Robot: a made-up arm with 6 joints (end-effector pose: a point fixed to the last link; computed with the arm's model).
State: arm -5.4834 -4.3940 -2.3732 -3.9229 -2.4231 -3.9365
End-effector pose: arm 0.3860 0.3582 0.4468 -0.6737 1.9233 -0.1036
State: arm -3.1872 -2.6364 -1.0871 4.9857 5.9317 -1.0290
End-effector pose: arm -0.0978 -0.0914 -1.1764 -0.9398 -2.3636 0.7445
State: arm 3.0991 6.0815 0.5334 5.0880 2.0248 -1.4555
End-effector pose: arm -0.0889 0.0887 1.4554 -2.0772 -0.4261 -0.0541
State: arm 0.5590 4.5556 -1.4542 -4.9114 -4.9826 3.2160
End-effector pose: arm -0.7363 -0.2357 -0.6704 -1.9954 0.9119 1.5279
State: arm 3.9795 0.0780 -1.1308 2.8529 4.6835 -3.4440
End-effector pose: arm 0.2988 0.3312 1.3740 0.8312 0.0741 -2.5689
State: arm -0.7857 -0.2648 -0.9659 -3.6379 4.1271 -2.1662
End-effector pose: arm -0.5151 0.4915 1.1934 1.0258 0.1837 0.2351
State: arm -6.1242 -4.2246 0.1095 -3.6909 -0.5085 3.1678
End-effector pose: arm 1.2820 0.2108 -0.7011 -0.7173 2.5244 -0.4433
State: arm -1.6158 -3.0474 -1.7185 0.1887 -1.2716 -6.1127
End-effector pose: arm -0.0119 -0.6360 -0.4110 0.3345 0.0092 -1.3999
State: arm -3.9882 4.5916 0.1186 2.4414 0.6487 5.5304
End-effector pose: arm 0.9456 -1.2271 -0.0044 -0.3408 2.5507 -1.5431
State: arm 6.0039 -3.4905 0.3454 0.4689 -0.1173 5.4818
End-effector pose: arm 0.2773 -0.0417 -1.3758 -0.0810 3.0507 -0.1270
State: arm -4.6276 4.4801 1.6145 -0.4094 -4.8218 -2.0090
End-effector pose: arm 0.0783 -0.7236 0.6871 -1.3123 -0.0135 -0.5990
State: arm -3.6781 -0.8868 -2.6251 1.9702 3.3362 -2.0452
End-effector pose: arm 0.3441 -0.2244 0.1513 -0.2703 0.4424 -1.3482
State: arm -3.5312 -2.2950 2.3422 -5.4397 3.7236 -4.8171
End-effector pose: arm 0.5609 -0.2097 0.2012 -2.2913 1.2541 -0.5123
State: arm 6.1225 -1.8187 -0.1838 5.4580 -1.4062 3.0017
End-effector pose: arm -1.2809 0.3663 -0.4109 -2.3428 -0.2792 -0.4587
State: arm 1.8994 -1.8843 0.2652 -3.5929 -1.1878 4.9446
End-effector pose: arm 0.4864 -1.3706 0.0202 -0.6347 0.5445 -2.5485
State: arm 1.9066 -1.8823 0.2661 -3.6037 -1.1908 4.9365
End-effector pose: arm 0.4976 -1.3663 0.0233 -0.6531 0.5308 -2.5498
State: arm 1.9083 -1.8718 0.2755 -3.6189 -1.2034 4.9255
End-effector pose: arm 0.5016 -1.3634 0.0451 -0.6755 0.4834 -2.5661
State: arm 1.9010 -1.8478 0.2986 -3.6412 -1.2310 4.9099
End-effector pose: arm 0.4934 -1.3613 0.0965 -0.7042 0.3817 -2.6049
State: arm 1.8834 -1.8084 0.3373 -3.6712 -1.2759 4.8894
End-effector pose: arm 0.4703 -1.3565 0.1801 -0.7403 0.2157 -2.6641
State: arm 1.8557 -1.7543 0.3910 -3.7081 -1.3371 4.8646
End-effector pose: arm 0.4311 -1.3428 0.2916 -0.7848 -0.0159 -2.7331
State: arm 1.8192 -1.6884 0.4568 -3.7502 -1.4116 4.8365
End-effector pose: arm 0.3774 -1.3135 0.4206 -0.8393 -0.3057 -2.7953
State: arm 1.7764 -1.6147 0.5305 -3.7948 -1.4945 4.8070
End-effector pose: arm 0.3141 -1.2651 0.5541 -0.9042 -0.6385 -2.8317
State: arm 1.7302 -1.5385 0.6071 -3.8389 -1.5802 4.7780
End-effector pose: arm 0.2483 -1.1991 0.6788 0.9720 0.9847 2.8090
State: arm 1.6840 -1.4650 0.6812 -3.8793 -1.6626 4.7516
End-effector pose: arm 0.1871 -1.1220 0.7853 0.9820 1.2395 2.5789
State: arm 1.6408 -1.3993 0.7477 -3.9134 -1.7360 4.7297
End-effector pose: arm 0.1353 -1.0438 0.8685 0.9947 1.4368 2.3563
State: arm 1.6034 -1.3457 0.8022 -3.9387 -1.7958 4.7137
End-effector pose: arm 0.0952 -0.9746 0.9279 1.0083 1.5774 2.1661
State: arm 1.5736 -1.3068 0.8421 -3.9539 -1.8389 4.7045
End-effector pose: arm 0.0664 -0.9216 0.9664 1.0208 1.6679 2.0250
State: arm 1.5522 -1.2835 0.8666 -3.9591 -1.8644 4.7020
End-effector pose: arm 0.0470 -0.8883 0.9878 1.0303 1.7169 1.9406
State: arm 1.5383 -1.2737 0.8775 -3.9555 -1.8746 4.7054
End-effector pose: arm 0.0345 -0.8734 0.9967 1.0362 1.7349 1.9077
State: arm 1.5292 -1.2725 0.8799 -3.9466 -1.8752 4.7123
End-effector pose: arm 0.0257 -0.8703 0.9984 1.0392 1.7346 1.9077
